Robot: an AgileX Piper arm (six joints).
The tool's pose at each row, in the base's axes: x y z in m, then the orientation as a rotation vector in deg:
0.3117, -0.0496, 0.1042, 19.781, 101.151, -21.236
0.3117, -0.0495, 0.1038, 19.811, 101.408, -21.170
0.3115, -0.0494, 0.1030, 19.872, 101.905, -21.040
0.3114, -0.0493, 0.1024, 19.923, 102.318, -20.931
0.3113, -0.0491, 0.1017, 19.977, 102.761, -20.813
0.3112, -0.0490, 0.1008, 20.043, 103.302, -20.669
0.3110, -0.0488, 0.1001, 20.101, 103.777, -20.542
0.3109, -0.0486, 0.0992, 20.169, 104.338, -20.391
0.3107, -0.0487, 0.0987, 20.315, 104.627, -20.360
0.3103, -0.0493, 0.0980, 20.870, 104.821, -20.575
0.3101, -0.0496, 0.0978, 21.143, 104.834, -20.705
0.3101, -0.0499, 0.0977, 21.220, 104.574, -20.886
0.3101, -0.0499, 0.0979, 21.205, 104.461, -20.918
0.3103, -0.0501, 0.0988, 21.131, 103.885, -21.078
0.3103, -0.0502, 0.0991, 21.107, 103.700, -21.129
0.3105, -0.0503, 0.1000, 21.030, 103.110, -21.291
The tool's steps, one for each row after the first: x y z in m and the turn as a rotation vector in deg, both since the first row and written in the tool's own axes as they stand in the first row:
0.0004, 0.0001, 0.0000, -0.042, 0.257, -0.002
0.0012, 0.0002, 0.0000, -0.123, 0.755, -0.002
0.0018, 0.0003, 0.0000, -0.191, 1.168, -0.002
0.0025, 0.0004, 0.0000, -0.264, 1.612, -0.001
0.0034, 0.0005, 0.0000, -0.352, 2.154, -0.002
0.0042, 0.0007, -0.0001, -0.430, 2.630, -0.002
0.0051, 0.0009, -0.0001, -0.522, 3.192, -0.002
0.0056, 0.0007, -0.0001, -0.478, 3.505, 0.043
0.0064, 0.0001, 0.0000, -0.044, 3.808, 0.237
0.0066, -0.0003, -0.0001, 0.189, 3.877, 0.337
0.0067, -0.0005, 0.0001, 0.365, 3.636, 0.347
0.0065, -0.0005, 0.0001, 0.384, 3.523, 0.345
0.0056, -0.0007, 0.0001, 0.481, 2.945, 0.341
0.0053, -0.0008, 0.0001, 0.512, 2.760, 0.339
0.0043, -0.0009, 0.0001, 0.610, 2.168, 0.334

